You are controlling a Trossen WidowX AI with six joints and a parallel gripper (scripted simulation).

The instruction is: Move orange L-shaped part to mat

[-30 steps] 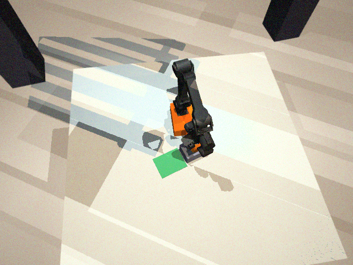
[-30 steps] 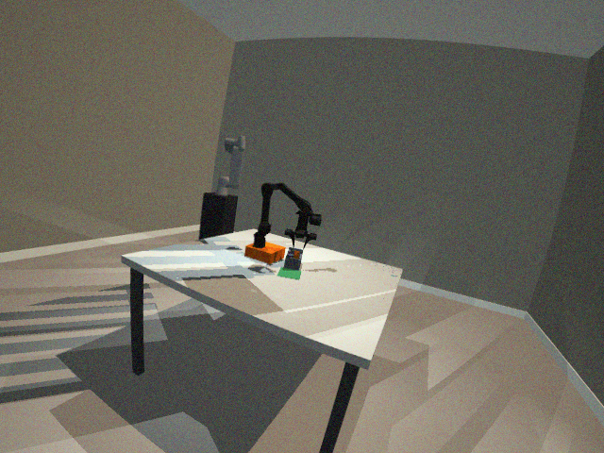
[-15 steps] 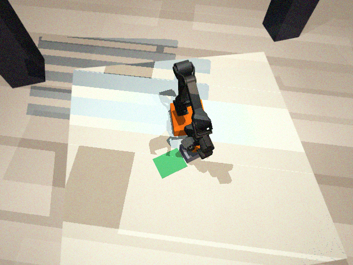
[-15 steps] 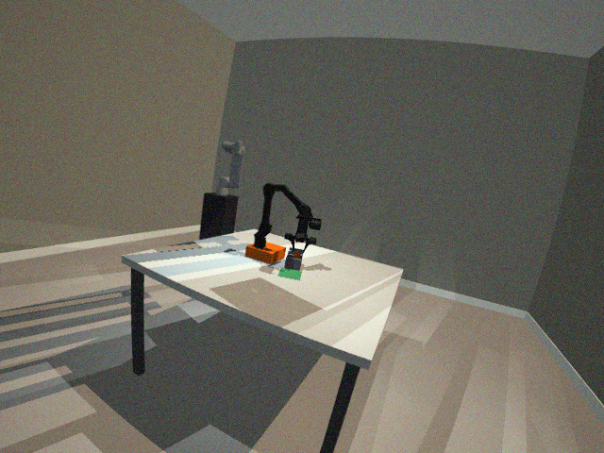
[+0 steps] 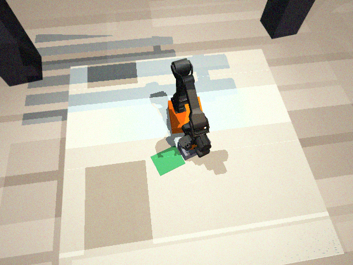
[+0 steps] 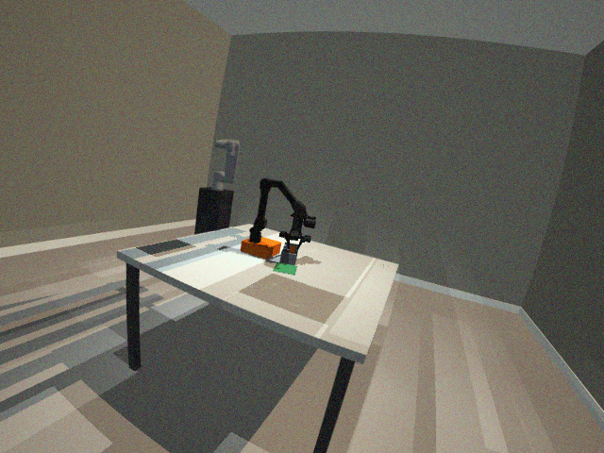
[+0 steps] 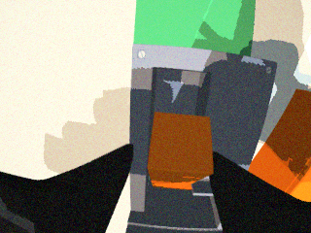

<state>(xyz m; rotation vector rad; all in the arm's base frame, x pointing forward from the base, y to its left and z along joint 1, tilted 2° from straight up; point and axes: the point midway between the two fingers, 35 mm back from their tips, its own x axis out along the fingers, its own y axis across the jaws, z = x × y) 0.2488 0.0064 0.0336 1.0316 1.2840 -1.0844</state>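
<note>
Now: the orange L-shaped part 2 cm behind my gripper tip, 3 cm to the left of it and 3 cm below it. From my gripper tip the other things lie so: green mat: 1 cm ahead, 15 cm to the right, 8 cm below.
</note>
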